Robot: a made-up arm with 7 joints. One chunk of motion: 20 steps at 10 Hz.
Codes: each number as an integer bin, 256 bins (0 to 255) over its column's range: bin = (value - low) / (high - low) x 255, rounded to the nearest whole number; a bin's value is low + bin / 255 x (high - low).
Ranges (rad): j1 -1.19..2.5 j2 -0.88..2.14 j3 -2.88..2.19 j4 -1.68..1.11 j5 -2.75..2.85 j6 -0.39..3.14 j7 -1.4..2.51
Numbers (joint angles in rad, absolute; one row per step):
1: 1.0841 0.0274 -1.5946 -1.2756 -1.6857 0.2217 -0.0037
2: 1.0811 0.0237 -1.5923 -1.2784 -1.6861 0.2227 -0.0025
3: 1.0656 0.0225 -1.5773 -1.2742 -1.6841 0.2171 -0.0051
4: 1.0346 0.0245 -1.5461 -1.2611 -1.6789 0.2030 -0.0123
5: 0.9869 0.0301 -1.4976 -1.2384 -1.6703 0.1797 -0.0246
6: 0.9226 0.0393 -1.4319 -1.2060 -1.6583 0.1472 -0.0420
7: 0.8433 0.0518 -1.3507 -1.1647 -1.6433 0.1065 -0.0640
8: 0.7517 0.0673 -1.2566 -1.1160 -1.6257 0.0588 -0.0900
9: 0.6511 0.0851 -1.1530 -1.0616 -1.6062 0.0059 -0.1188
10: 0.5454 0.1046 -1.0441 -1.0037 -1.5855 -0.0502 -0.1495
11: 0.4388 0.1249 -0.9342 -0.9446 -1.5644 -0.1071 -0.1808
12: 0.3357 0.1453 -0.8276 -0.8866 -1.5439 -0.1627 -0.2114
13: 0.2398 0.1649 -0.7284 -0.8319 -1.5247 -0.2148 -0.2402
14: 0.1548 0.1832 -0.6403 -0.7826 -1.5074 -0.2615 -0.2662
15: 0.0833 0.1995 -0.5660 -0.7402 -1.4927 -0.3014 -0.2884
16: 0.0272 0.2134 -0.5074 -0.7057 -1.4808 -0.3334 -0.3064
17: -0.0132 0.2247 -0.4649 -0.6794 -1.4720 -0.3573 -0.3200
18: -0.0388 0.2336 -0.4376 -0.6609 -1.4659 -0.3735 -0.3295
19: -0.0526 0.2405 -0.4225 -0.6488 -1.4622 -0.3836 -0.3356
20: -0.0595 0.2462 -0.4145 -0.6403 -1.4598 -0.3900 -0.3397
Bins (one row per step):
1: 157 77 65 37 48 44 91
2: 157 76 65 37 48 44 91
3: 156 76 66 37 49 44 91
4: 154 76 67 38 49 43 91
5: 150 77 70 40 49 41 90
6: 146 78 73 43 50 39 89
7: 141 79 77 47 50 36 87
8: 134 80 82 52 51 32 85
9: 127 81 87 57 52 29 84
10: 120 83 92 62 53 25 82
11: 113 85 98 67 54 20 80
12: 105 87 103 73 55 16 78
13: 99 88 108 78 56 13 76
14: 93 90 113 82 57 9 74
15: 88 91 116 86 57 6 72
16: 84 92 119 89 58 4 71
17: 81 93 121 91 58 2 70
18: 80 94 123 93 58 1 70
19: 79 95 124 94 59 0 69
20: 78 95 124 95 59 0 69

